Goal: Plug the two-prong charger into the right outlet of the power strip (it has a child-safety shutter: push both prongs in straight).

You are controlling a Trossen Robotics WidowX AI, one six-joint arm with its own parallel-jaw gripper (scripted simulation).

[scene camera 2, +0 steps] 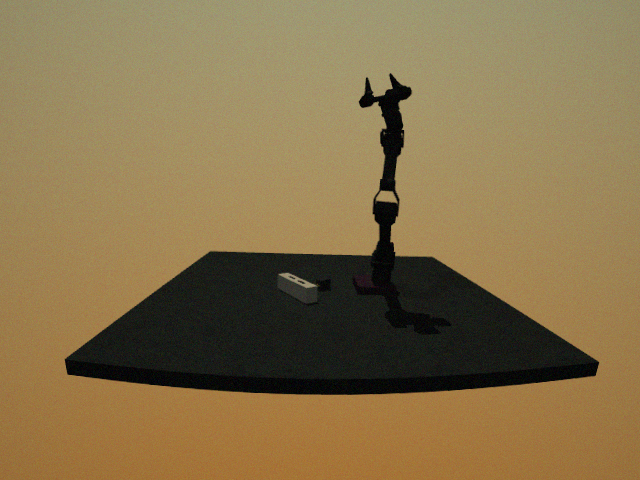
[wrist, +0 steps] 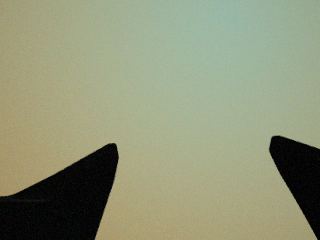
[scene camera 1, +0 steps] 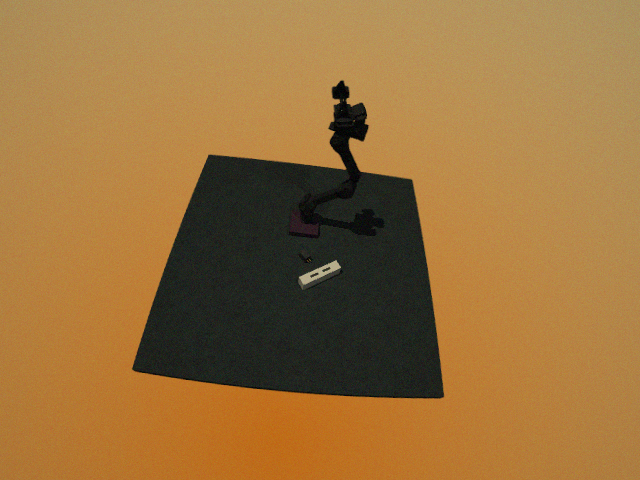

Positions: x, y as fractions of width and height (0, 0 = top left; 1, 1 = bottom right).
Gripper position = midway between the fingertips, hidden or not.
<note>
My gripper (scene camera 1: 0.54, 0.19) is open and holds nothing.
My gripper also shows in scene camera 2 (scene camera 2: 0.59, 0.16) and in the wrist view (wrist: 0.61, 0.61).
</note>
